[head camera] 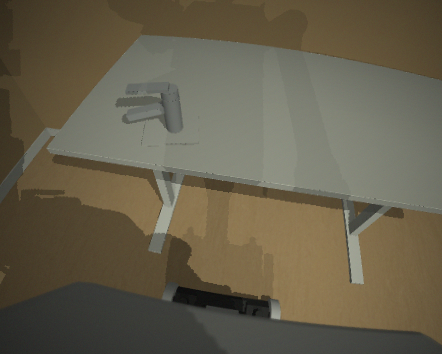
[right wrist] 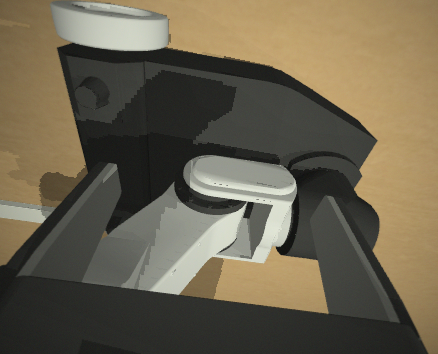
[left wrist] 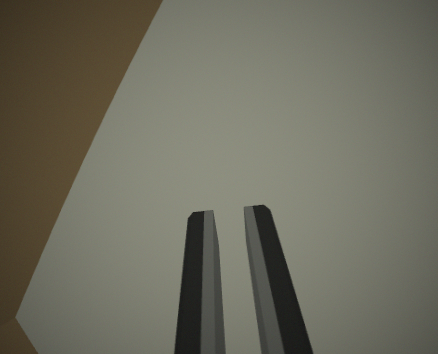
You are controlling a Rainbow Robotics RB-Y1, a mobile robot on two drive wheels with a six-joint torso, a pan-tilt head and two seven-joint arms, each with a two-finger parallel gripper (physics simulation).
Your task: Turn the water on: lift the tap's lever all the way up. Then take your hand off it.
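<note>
A grey tap stands upright near the left end of the table. Its flat lever sticks out to the left from the top and looks roughly level, above the thicker spout. My left gripper is shut on no object, with a narrow gap between its fingers, and points at the pale table top. The tap does not show in the left wrist view, and neither gripper shows in the head view. My right gripper is open and empty beside the robot's own body, away from the tap.
The pale table stretches to the right, with its left edge and a corner showing in the left wrist view. A table leg stands below the tap. The robot's dark base and a white wheel-like ring lie below the right gripper.
</note>
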